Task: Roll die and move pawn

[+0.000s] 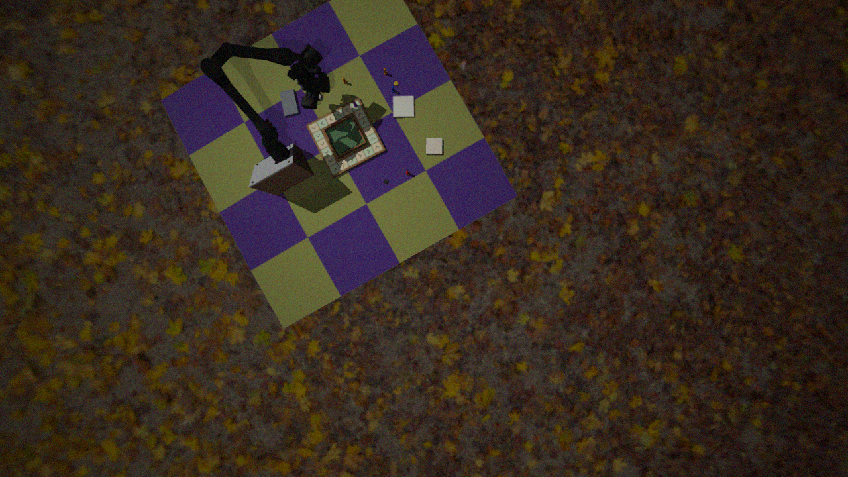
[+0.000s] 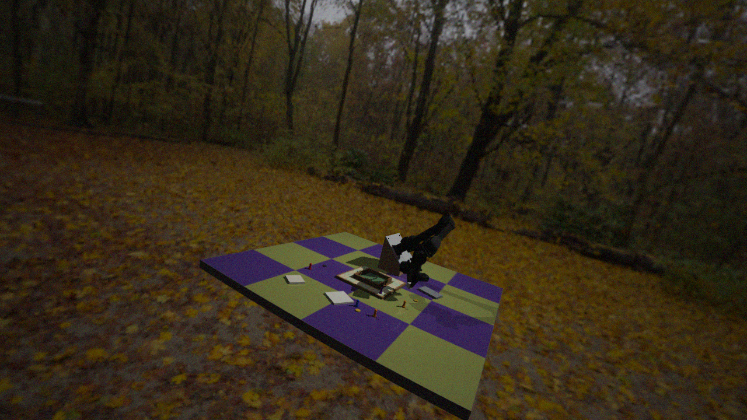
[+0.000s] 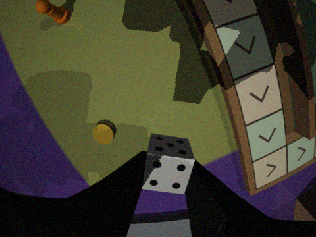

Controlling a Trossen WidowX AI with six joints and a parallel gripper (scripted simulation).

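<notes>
My gripper tip is now 14 cm short of the purple pawn, 8 cm to the left of it and 3 cm above it. From my gripper tip the other things lie so: grey card: 15 cm behind, 7 cm to the left, 5 cm below; then white die: right at my gripper tip; then green dice tray: 20 cm to the right, 5 cm below, 4 cm ahead.
</notes>
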